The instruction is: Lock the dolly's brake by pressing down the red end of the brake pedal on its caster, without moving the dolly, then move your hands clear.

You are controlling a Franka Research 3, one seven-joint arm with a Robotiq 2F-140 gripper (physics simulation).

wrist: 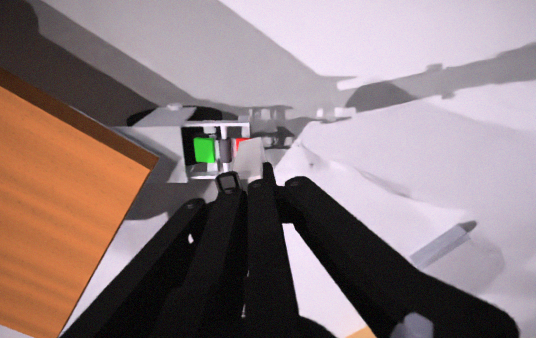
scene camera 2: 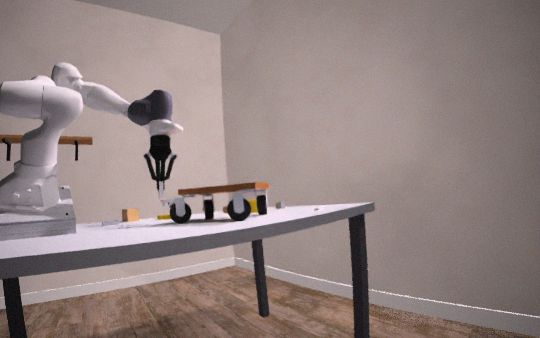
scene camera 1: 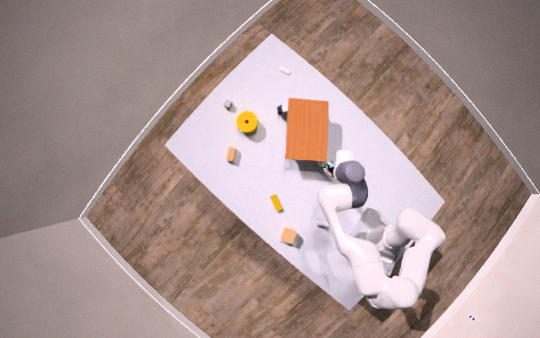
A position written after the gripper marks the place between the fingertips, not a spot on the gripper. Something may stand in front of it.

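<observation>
There's a dolly point(scene camera 1: 307, 124), and you get the dolly point(wrist: 76, 179) in the wrist view as well, plus the dolly point(scene camera 2: 239, 209) in scene camera 2. The wrist view also shows a grey bar point(wrist: 454, 237). As for the gripper, scene camera 2 shows the gripper point(scene camera 2: 161, 199), and the wrist view shows the gripper point(wrist: 254, 156) too.
</observation>
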